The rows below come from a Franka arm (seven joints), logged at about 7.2 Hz.
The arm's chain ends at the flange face. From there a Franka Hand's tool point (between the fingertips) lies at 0.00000 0.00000 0.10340 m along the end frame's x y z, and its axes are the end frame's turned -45 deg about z.
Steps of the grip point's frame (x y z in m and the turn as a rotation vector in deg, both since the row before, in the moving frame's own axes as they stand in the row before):
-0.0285 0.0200 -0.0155 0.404 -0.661 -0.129
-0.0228 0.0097 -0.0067 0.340 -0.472 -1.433
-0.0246 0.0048 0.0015 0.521 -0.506 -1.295
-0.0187 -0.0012 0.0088 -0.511 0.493 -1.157
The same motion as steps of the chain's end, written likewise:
-0.0047 0.0340 -0.0155 -0.182 -0.753 -0.129
-0.0082 0.0228 -0.0067 -0.093 -0.574 -1.433
-0.0127 0.0208 0.0015 0.011 -0.726 -1.295
-0.0154 0.0124 0.0088 -0.013 0.710 -1.157

